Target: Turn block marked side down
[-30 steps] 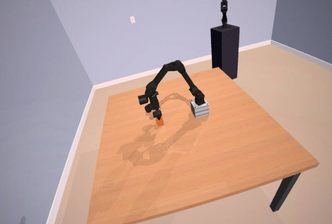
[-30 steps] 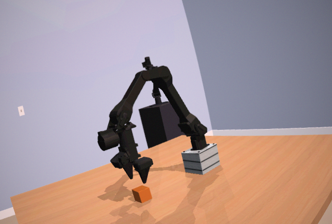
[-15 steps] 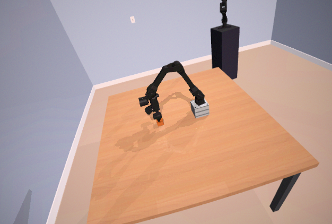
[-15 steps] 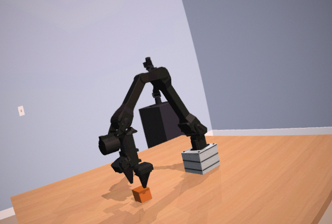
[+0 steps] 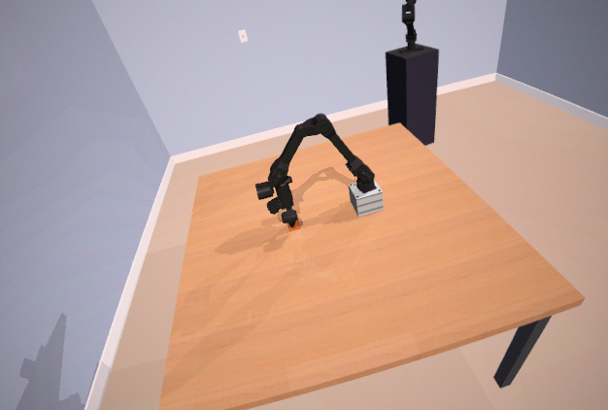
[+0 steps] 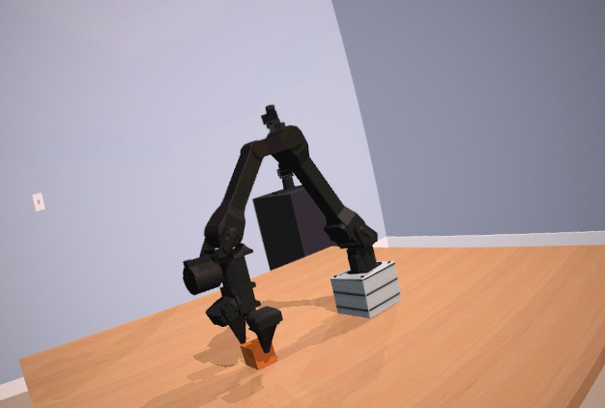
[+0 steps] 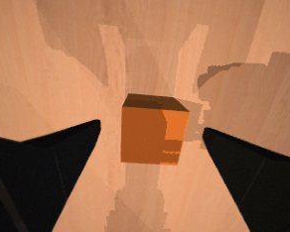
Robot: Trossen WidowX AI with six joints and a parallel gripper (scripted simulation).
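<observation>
My gripper tip is 2 cm past the orange block and 2 cm above it.
</observation>
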